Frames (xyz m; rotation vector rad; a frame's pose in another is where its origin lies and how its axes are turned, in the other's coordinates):
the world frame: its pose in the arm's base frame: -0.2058 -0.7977 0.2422 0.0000 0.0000 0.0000
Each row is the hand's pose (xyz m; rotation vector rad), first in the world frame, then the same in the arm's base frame.
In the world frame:
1: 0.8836 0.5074 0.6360 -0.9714 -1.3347 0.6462
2: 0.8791 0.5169 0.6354 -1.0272 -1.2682 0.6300
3: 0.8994 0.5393 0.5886 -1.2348 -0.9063 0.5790
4: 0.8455 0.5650 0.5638 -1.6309 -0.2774 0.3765
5: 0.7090 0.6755 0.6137 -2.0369 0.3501 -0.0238
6: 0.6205 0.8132 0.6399 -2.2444 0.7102 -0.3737
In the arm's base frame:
1: 0.6778 -0.2903 0.8782 -0.9714 -1.3347 0.6462
2: 0.6733 -0.2808 0.8776 -1.0272 -1.2682 0.6300
3: 0.6936 -0.2584 0.8308 -1.2348 -0.9063 0.5790
4: 0.6397 -0.2327 0.8060 -1.6309 -0.2774 0.3765
5: 0.5032 -0.1222 0.8559 -2.0369 0.3501 -0.0238
6: 0.4147 0.0155 0.8821 -2.2444 0.7102 -0.3737

